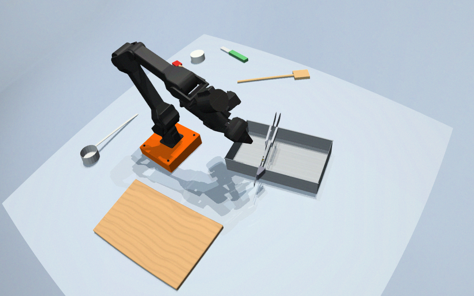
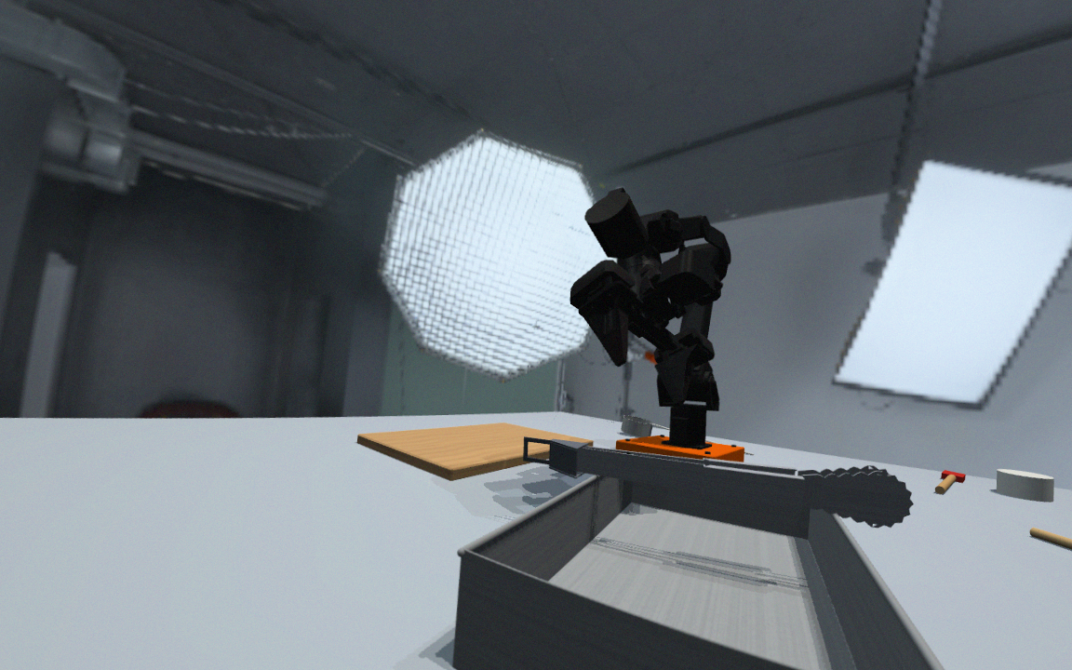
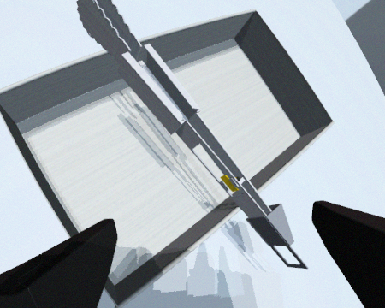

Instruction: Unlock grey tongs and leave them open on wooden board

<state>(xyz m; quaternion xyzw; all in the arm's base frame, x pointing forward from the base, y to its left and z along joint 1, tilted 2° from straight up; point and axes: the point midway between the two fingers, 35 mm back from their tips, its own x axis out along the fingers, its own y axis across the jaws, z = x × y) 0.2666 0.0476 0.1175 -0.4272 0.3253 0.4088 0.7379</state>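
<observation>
Now: the dark roasting tin 70 mm ahead of my gripper tip, 80 mm to the left of it and 110 mm below it. From my gripper tip the other things lie so: wooden board 110 mm behind, 350 mm to the right, 130 mm below; then white disc 560 mm behind, 410 mm to the left, 120 mm below.
</observation>
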